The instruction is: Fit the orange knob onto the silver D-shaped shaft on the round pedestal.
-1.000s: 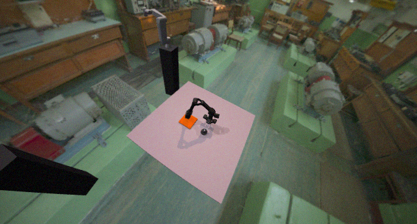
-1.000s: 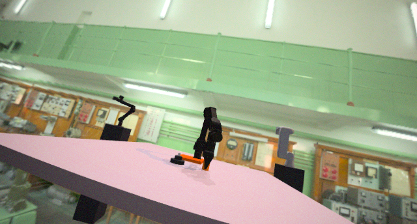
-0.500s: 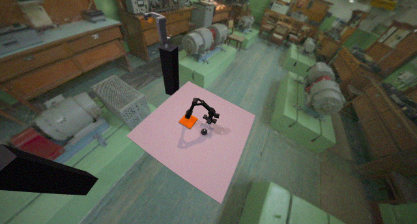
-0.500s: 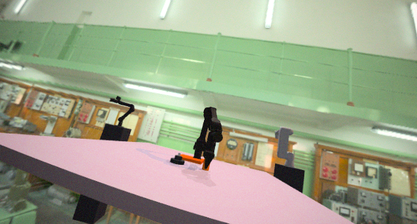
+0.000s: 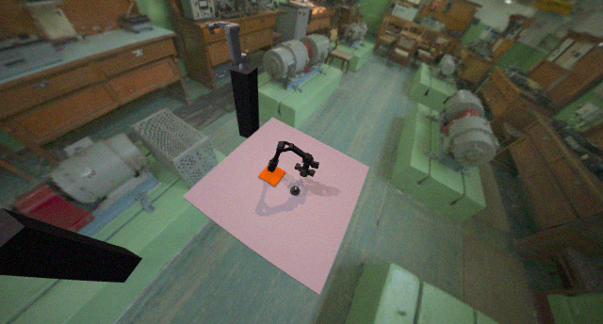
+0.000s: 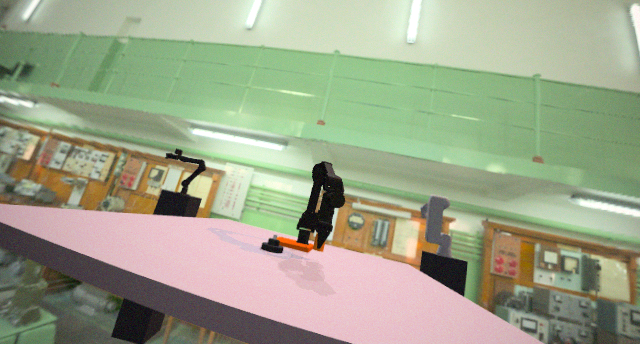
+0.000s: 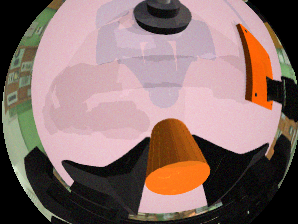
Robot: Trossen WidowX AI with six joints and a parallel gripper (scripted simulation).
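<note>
My gripper tip is now 2 cm past the round pedestal, 17 cm to the left of it and 2 cm above it. Round my gripper tip: orange knob 3 cm above.
</note>
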